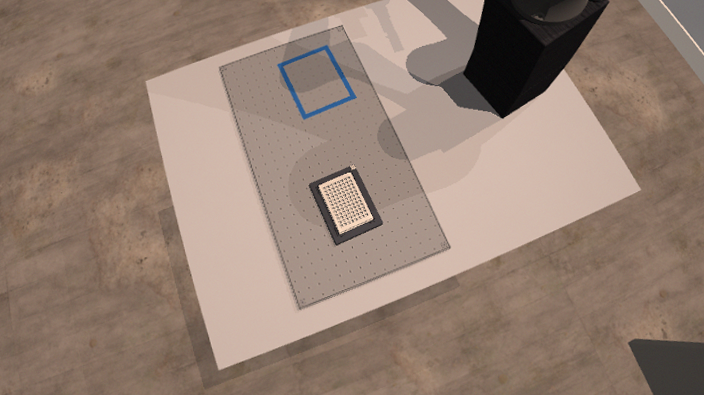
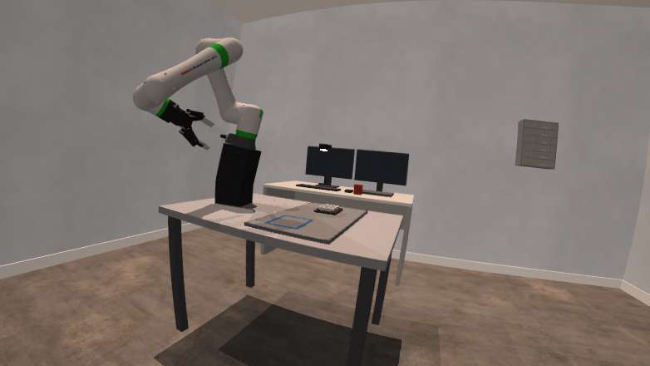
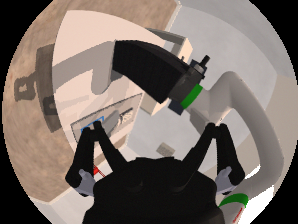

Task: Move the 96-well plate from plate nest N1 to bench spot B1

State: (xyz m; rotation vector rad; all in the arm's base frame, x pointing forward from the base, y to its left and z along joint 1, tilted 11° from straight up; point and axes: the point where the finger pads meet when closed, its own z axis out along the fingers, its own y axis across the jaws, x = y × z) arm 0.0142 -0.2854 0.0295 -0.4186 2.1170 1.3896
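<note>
The white 96-well plate lies 47 cm to the left of my hand, 47 cm ahead of it and 34 cm below it. The rest, counted from my hand: dark plate nest N1: 47 cm to the left, 47 cm ahead, 35 cm below.
</note>
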